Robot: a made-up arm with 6 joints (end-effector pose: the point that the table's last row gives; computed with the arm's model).
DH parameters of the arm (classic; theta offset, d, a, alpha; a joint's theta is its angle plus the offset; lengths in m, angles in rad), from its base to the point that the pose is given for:
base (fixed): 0.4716 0 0.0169 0
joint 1: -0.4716 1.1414 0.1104 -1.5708
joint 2: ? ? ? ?
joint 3: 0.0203 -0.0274 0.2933 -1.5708
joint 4: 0 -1.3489 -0.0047 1.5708
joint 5: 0 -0.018 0.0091 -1.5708
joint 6: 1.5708 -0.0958 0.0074 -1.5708
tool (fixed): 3.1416 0.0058 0 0
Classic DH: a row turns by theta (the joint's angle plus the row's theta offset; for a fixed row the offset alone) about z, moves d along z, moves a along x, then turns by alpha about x.
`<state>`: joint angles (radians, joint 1 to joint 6).
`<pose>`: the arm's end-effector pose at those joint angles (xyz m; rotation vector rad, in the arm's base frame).
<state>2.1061 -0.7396 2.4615 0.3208 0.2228 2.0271</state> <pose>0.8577 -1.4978 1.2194 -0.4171 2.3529 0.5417</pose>
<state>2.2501 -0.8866 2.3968 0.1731 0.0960 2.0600</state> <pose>1.0885 -1.3827 1.0470 -0.6180 2.2032 0.6177</pose>
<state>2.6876 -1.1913 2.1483 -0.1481 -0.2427 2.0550</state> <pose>1.6431 -0.8314 0.8356 -1.0391 1.6739 0.6821</pose>
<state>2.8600 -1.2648 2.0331 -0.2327 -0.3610 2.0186</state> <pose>1.7971 -0.5542 0.8598 -1.1555 1.4237 0.6887</pose>
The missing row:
joint 2: -1.5505 0 0.6298 3.1416
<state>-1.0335 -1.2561 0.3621 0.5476 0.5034 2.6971</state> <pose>-0.3845 0.7988 2.7585 -2.0811 -0.2685 0.4374</pose>
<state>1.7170 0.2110 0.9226 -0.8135 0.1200 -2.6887</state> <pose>-0.1699 1.1305 2.9384 -0.6165 1.1064 -2.6656</pose>
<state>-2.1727 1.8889 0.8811 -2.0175 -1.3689 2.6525</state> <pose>-0.8735 -1.4811 -0.0506 0.7527 -3.0487 0.0912</pose>
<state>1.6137 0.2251 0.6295 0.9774 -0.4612 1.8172</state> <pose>-0.0450 1.4880 2.5562 0.5995 -0.2782 2.7623</pose>
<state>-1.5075 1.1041 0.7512 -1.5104 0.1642 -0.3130</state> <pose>0.1629 -2.1303 1.2161 0.3570 1.3431 0.1406</pose>
